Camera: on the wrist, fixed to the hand. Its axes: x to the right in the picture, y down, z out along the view.
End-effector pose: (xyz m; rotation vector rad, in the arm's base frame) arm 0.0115 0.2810 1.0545 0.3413 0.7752 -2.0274
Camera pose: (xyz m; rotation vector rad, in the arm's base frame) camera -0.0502 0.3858 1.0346 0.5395 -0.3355 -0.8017
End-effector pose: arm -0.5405 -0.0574 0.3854 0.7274 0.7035 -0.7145
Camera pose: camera -0.6462 -0.0284 0.3291 1.2851 -0.4933 0.3175
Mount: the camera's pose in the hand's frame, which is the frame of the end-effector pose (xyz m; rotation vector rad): -0.0252 -0.0845 -0.0861 0.5558 -0.4191 1.4393
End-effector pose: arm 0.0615 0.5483 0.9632 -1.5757 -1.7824 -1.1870
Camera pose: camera -0.0299 0.4656 0.9622 -2.0685 -0.5774 0.3005
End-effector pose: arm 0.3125 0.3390 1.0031 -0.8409 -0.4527 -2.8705
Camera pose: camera 0.2736 0.3927 0.8992 -1.0127 -0.3843 -1.1915
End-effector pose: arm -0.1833 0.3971 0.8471 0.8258 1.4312 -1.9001
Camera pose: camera -0.2235 0.5022 0.8973 1.1316 -0.1358 -1.1048
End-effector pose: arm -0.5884 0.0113 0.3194 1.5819 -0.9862 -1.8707
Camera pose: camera -0.4925 0.0645 0.2631 0.2623 -2.1331 -0.8524
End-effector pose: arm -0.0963 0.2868 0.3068 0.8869 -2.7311 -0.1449
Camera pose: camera -0.0050 0.2323 0.3691 1.0784 2.5916 -0.6634
